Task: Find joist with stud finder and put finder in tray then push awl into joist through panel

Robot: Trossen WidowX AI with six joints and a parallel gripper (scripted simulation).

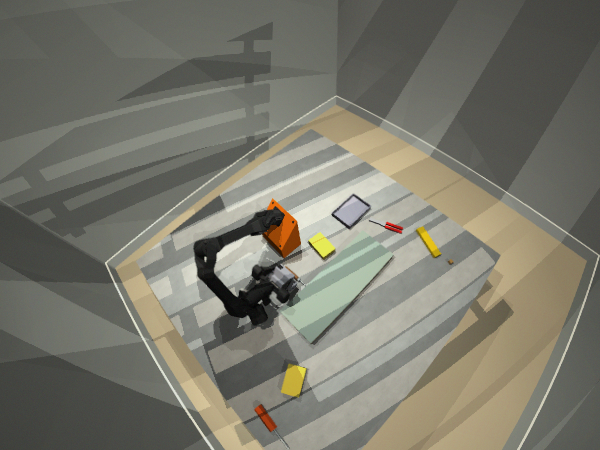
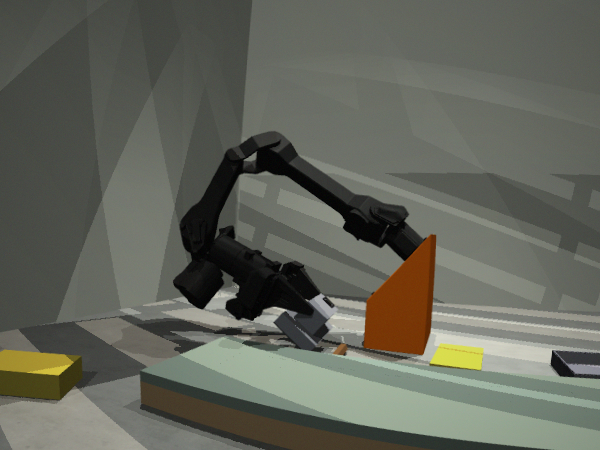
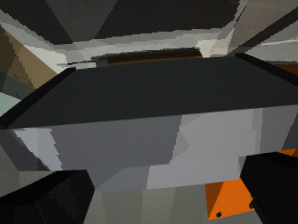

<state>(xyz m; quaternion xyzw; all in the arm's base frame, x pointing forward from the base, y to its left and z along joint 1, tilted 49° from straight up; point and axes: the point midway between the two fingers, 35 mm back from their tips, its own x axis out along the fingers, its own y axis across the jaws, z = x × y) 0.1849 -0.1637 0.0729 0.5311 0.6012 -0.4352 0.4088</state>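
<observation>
Right now my gripper tip is 8 cm above the awl, 4 cm to the right of it and 3 cm short of it. Round my gripper tip: stud finder: 1 cm below, 1 cm behind; then yellow bar: 60 cm to the left, 34 cm ahead, 7 cm below; then dark-rimmed tray: 46 cm to the left, 7 cm below, 4 cm behind.
</observation>
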